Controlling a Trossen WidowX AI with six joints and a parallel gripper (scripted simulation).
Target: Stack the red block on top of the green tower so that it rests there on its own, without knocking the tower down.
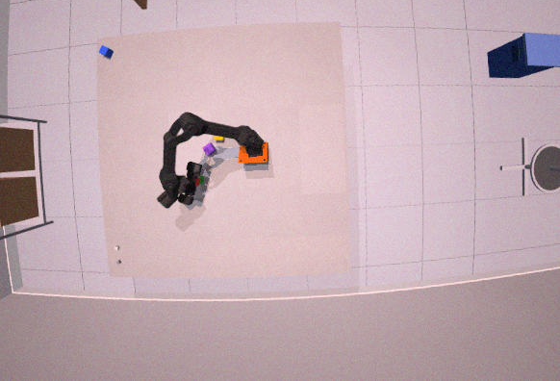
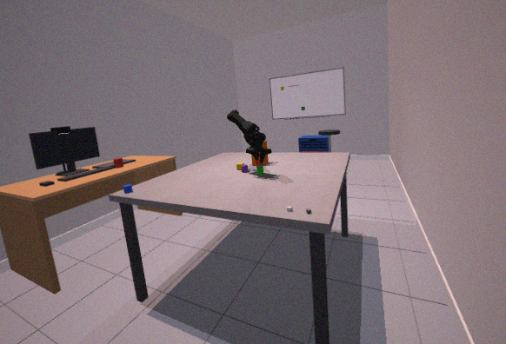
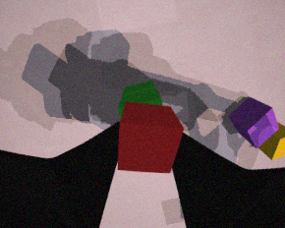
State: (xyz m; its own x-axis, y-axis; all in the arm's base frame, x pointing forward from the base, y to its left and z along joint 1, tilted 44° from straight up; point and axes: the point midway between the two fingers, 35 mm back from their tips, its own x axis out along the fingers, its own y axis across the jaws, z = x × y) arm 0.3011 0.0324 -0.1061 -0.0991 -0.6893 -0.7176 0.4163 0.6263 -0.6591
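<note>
My gripper tip is 10 mm below the red block. From my gripper tip the other things lie so: blue block (740 mm to the right, 410 mm ahead, 60 mm below); then purple block (140 mm to the right, 70 mm behind, 60 mm below); then yellow block (200 mm to the right, 130 mm behind, 60 mm below).
</note>
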